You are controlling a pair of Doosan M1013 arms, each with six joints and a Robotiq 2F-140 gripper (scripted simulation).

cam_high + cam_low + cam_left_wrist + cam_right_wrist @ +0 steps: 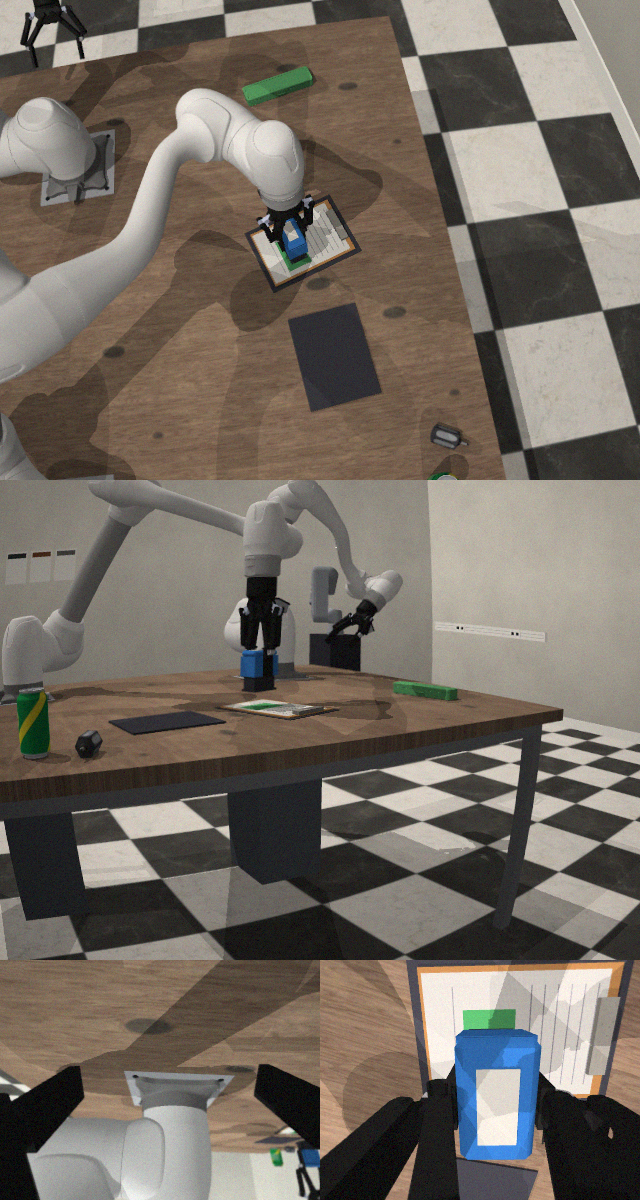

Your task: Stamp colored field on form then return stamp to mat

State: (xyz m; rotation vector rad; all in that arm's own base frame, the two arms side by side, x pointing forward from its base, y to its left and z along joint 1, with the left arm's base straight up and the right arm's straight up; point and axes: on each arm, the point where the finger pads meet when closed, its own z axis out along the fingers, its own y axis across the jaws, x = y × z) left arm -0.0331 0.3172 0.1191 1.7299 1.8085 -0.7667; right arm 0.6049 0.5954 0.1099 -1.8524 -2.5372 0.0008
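Right now the dark mat is 6 cm ahead of my right hand, 27 cm to the right of it and 11 cm below it. Round my right hand: blue stamp (2 cm below).
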